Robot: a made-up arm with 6 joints.
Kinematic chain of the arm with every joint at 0, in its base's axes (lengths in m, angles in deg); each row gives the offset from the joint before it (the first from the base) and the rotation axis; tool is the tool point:
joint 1: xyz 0 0 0.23 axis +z
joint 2: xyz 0 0.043 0 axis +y
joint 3: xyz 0 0 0.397 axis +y
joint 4: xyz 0 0 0.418 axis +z
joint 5: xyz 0 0 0 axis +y
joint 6: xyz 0 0 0.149 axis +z
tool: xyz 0 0 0
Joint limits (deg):
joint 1: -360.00..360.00
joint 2: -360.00..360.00
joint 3: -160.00..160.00
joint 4: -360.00..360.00
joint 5: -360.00..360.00
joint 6: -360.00..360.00
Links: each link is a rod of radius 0.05 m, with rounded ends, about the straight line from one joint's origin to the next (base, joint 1, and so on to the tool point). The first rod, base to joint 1, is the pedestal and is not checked.
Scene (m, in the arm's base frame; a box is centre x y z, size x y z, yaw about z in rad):
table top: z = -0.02
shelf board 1: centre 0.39 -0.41 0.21 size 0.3 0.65 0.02 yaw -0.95
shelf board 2: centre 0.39 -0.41 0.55 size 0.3 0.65 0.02 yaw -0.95
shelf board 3: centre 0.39 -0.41 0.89 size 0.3 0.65 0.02 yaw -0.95
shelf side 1: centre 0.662 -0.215 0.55 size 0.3 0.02 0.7 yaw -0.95
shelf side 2: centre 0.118 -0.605 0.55 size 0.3 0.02 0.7 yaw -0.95
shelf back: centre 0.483 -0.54 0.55 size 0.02 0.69 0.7 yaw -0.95
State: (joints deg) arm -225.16 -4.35 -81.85 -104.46 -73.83 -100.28
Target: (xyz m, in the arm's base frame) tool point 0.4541 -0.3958 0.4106
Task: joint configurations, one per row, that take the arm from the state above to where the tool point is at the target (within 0.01 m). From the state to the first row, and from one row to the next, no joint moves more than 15 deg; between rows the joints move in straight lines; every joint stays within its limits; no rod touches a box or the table.
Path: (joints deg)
1: -221.47 5.76 -89.32 -102.49 -80.26 -100.28
2: -217.78 15.88 -96.79 -100.53 -86.68 -100.28
3: -214.10 25.99 -104.26 -98.56 -93.11 -100.28
4: -202.05 22.82 -111.60 -94.45 -96.60 -100.28
5: -190.00 19.64 -118.94 -90.34 -100.10 -100.28
6: -177.95 16.47 -126.27 -86.23 -103.59 -100.28
7: -165.90 13.29 -133.61 -82.12 -107.09 -100.28
8: -178.49 1.73 -120.99 -88.60 -94.76 -100.28
9: -191.08 -9.84 -108.37 -95.08 -82.42 -100.28
10: -203.66 -21.41 -95.75 -101.56 -70.09 -100.28

